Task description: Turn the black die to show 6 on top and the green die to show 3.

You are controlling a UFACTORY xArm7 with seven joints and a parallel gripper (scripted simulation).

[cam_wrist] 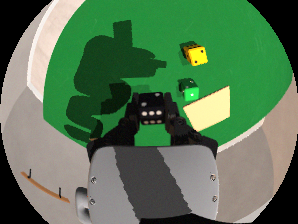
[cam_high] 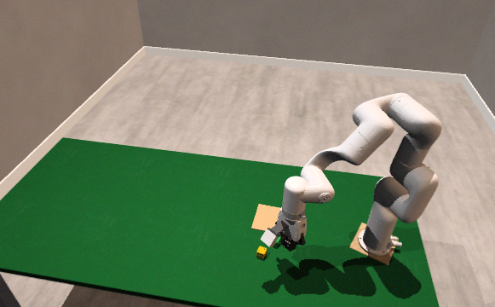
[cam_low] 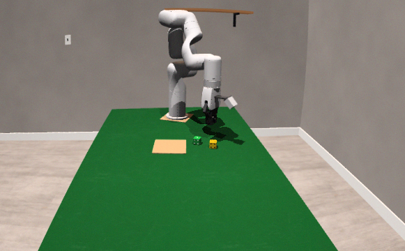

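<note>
Right now my hand is 180 mm to the left of the tan mat, 90 mm short of it and 90 mm above it. From my hand the other things lie so: green die 80 mm below, 60 mm to the right, 50 mm ahead; then yellow die 90 mm ahead, 80 mm below; then black die 10 mm below.
</note>
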